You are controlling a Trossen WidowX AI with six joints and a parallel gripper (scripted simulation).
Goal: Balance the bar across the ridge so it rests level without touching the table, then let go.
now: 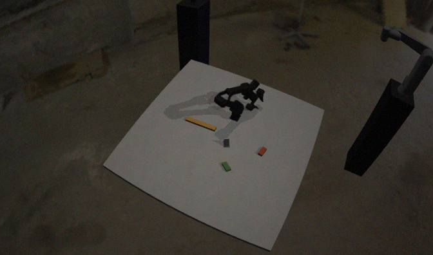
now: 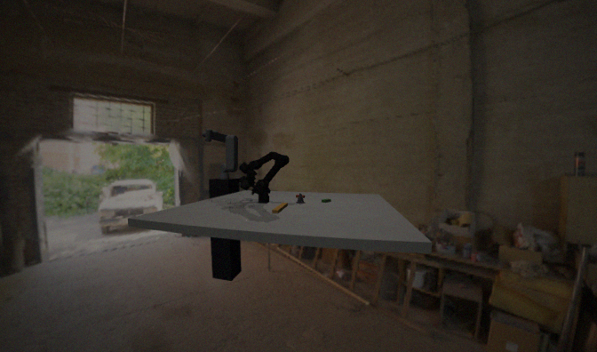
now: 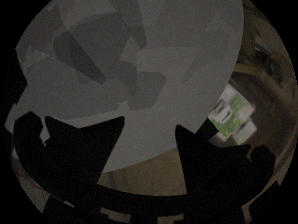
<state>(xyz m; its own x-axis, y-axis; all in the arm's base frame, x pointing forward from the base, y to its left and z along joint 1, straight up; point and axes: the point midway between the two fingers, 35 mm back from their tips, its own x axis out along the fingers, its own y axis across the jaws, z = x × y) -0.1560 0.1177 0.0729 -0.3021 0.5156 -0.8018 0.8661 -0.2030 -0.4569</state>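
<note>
Right now the bar is 35 cm ahead of my gripper tip, 33 cm to the right of it and 4 cm below it. Round my gripper tip: green block: 59 cm ahead, 1 cm to the right, 4 cm below; then orange-red block: 36 cm ahead, 16 cm to the left, 4 cm below.
</note>
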